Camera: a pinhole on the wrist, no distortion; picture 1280 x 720 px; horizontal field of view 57.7 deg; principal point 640.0 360.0 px. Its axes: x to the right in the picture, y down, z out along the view. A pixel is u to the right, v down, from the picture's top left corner.
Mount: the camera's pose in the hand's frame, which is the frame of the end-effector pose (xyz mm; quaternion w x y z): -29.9 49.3 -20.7 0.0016 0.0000 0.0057 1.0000
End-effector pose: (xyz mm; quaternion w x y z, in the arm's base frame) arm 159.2 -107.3 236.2 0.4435 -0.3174 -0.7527 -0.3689
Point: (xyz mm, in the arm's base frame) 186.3 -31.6 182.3
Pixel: 875 405
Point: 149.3 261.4 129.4
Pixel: 663 36
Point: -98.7 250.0 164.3
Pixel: 324 598
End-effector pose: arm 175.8 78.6 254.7 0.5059 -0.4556 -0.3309 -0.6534
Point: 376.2 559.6 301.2
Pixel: 896 345
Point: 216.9 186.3 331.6
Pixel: 192 678
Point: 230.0 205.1 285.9
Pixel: 570 607
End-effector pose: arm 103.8 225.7 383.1 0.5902 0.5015 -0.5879 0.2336
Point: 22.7 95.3 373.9
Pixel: 329 592
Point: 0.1 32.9 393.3
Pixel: 245 527
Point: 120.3 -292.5 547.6
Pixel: outside the picture
